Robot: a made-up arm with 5 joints.
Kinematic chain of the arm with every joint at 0, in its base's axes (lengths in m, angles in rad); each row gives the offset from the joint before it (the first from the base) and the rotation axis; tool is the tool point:
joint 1: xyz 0 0 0.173 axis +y
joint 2: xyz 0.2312 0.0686 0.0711 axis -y
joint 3: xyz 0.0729 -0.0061 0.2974 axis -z
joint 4: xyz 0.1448 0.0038 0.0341 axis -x
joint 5: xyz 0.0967 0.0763 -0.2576 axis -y
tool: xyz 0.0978 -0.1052 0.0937
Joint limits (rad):
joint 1: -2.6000..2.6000
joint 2: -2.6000..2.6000
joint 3: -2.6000..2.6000
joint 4: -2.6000..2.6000
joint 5: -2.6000..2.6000
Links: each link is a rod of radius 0.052 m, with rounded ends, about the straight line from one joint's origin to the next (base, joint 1, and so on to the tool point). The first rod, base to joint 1, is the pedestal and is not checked.
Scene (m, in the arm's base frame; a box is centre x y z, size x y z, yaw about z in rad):
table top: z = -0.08
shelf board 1: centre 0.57 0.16 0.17 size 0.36 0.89 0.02 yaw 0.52
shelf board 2: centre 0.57 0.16 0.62 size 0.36 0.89 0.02 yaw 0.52
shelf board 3: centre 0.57 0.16 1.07 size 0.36 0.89 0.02 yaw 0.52
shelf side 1: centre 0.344 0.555 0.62 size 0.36 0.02 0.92 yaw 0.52
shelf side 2: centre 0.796 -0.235 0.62 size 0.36 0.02 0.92 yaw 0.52
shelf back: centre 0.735 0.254 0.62 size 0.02 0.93 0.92 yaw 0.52
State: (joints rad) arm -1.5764 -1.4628 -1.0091 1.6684 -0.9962
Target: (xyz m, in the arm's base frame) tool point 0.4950 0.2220 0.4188
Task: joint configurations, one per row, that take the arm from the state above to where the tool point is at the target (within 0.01 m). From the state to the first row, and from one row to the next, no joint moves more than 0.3 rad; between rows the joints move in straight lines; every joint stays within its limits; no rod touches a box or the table.
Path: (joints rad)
1: -1.8015 -1.5034 -0.8791 1.4812 -0.9990
2: -2.0266 -1.5440 -0.7491 1.2940 -1.0019
3: -2.1620 -1.7464 -0.6635 1.0195 -1.2044
4: -2.2973 -1.9488 -0.5779 0.7450 -1.4069
5: -2.4327 -2.1513 -0.4924 0.4704 -1.6095
6: -2.1385 -2.0900 -0.6579 0.6985 -1.4154
7: -1.8444 -2.0287 -0.8234 0.9265 -1.2213
8: -1.5502 -1.9675 -0.9890 1.1545 -1.0272

